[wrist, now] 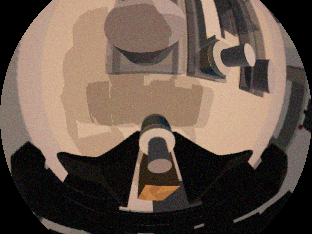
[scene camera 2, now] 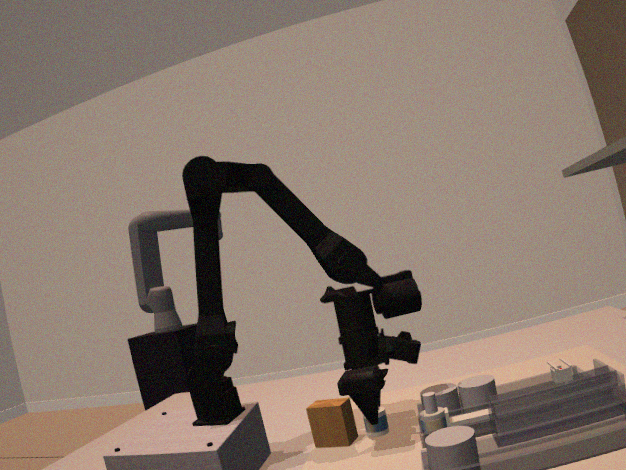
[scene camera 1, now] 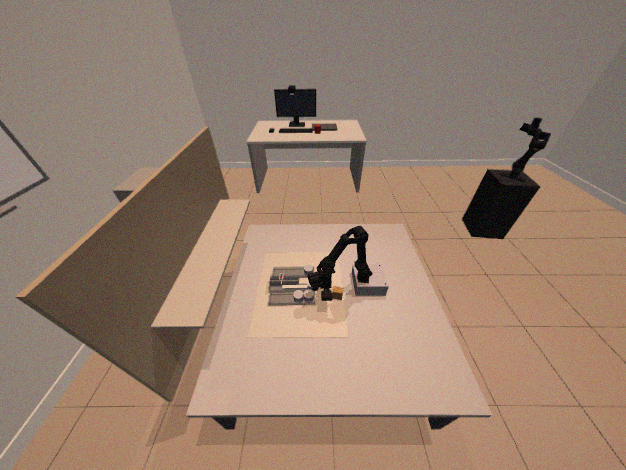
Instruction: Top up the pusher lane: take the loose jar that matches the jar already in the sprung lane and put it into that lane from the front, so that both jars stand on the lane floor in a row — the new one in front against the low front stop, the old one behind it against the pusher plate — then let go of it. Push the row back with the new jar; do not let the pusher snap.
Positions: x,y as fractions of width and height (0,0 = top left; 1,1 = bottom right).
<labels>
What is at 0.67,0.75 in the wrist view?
My gripper.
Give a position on an orange-brown block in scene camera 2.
0.53,0.90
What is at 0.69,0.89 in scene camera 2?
A jar.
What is my gripper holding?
A jar.
</labels>
